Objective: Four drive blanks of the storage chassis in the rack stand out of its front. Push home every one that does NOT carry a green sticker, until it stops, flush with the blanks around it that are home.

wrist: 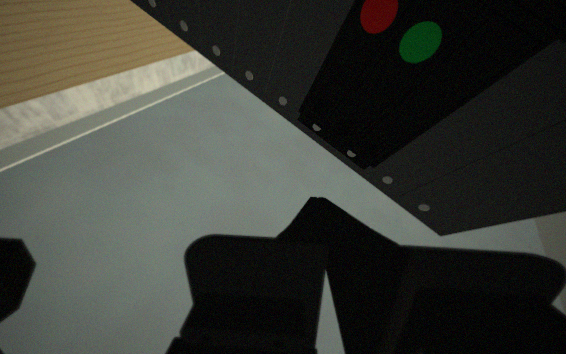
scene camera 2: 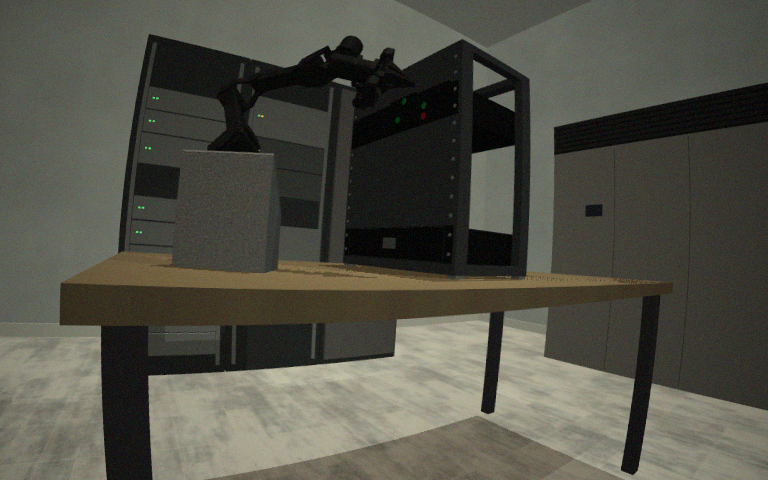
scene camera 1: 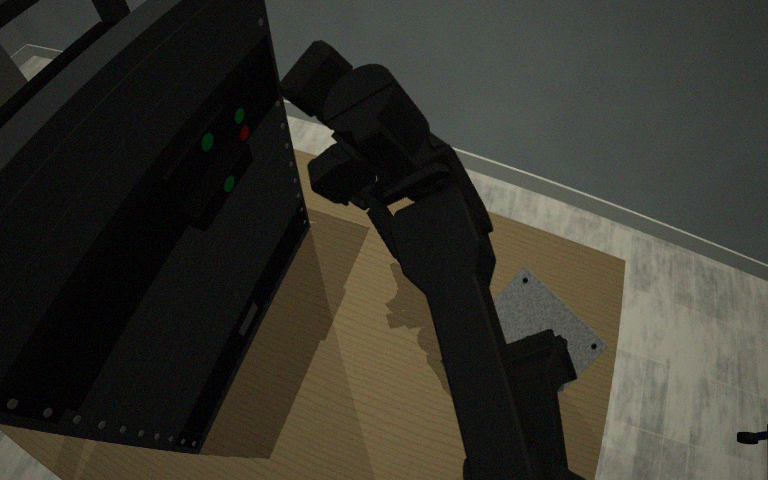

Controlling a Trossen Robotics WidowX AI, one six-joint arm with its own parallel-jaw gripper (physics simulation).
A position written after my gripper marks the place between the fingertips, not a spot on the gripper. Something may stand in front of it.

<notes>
I see my gripper [scene camera 1: 325,89] and a rack [scene camera 1: 158,206].
The rack is seen too in the wrist view [wrist: 449,116] and in scene camera 2 [scene camera 2: 408,204]. My gripper shows as well in the wrist view [wrist: 316,204] and in scene camera 2 [scene camera 2: 414,84].
</notes>
